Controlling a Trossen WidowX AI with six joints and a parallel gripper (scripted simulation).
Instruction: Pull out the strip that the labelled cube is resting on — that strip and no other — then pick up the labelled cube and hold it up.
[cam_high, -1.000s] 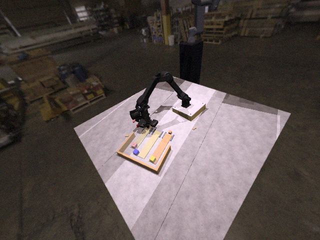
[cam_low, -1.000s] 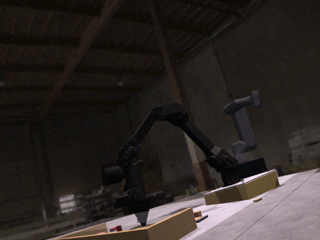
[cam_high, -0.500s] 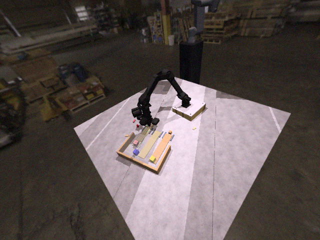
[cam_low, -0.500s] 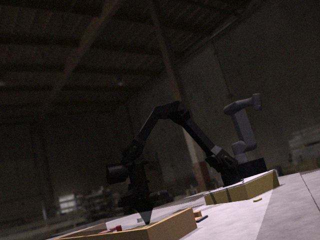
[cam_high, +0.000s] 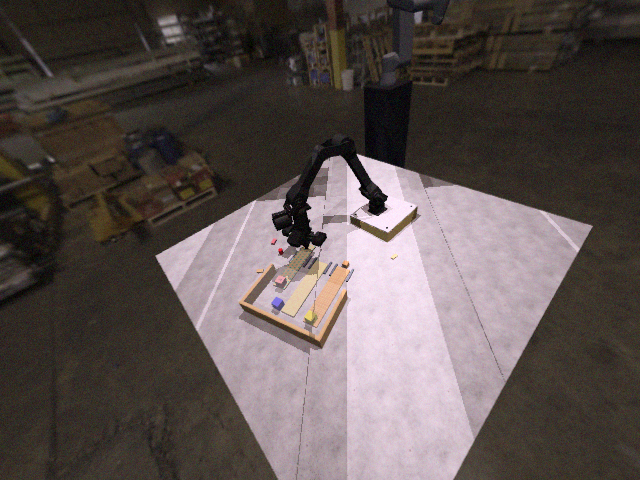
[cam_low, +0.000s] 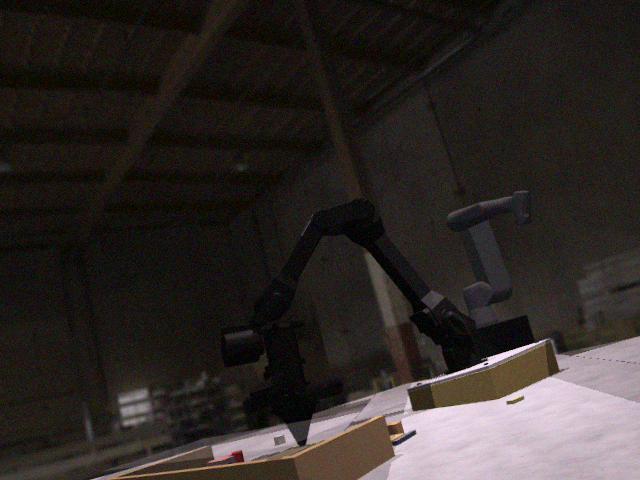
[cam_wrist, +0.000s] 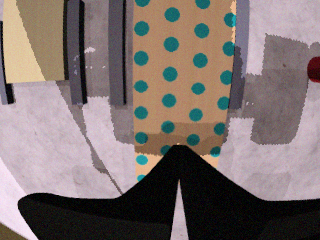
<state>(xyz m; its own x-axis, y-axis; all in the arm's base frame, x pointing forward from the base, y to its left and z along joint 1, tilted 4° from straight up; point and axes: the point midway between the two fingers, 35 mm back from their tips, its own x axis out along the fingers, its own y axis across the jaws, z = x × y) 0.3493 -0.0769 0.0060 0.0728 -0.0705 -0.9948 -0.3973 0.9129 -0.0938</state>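
Now: gripper tip 90 mm short of the dotted strip and 40 mm to the right of it. Also, from my gripper tip: white cube: 40 mm behind, 160 mm to the right; pink labelled cube: 180 mm ahead, 90 mm to the left, 10 mm above; pink piece: 80 mm ahead, 150 mm to the right.
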